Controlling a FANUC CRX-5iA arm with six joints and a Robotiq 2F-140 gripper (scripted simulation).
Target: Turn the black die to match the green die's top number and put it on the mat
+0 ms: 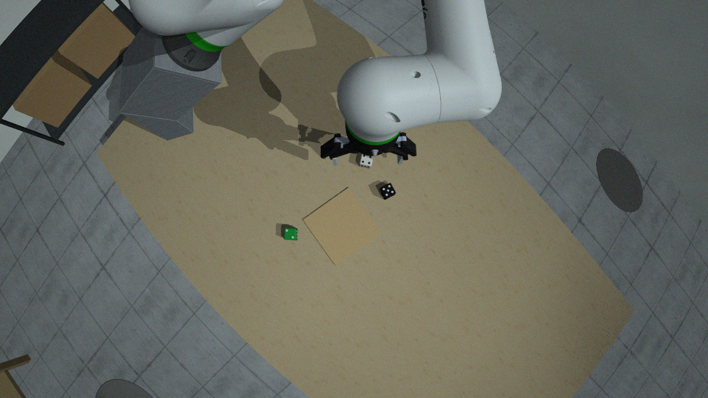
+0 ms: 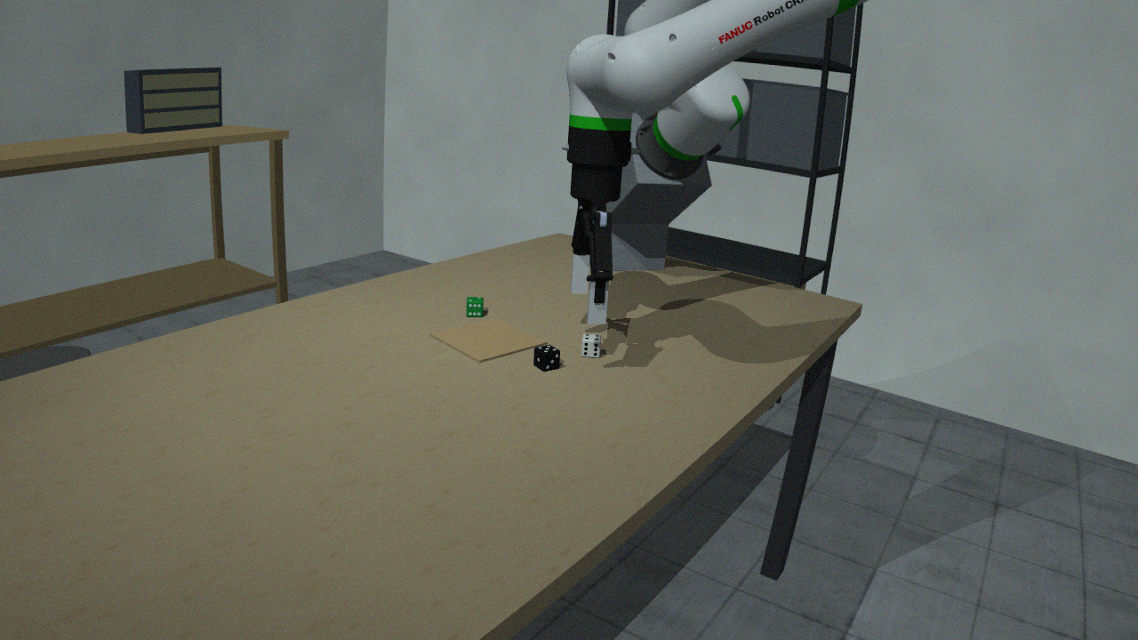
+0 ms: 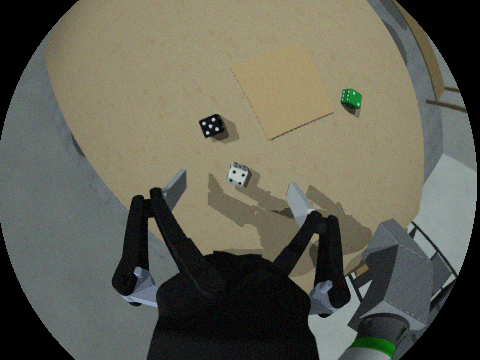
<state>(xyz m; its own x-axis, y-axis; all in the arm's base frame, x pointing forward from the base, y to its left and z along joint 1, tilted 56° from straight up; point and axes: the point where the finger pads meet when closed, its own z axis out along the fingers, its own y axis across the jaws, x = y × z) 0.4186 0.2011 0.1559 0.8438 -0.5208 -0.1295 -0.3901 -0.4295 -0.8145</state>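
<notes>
The black die is 80 mm ahead of my hand, 20 mm to the left of it and 70 mm below it. From my hand the other things lie so: white die: 10 mm behind, 10 mm to the left, 70 mm below; green die: 70 mm ahead, 240 mm to the right, 70 mm below; tan mat: 110 mm ahead, 120 mm to the right, 90 mm below.
</notes>
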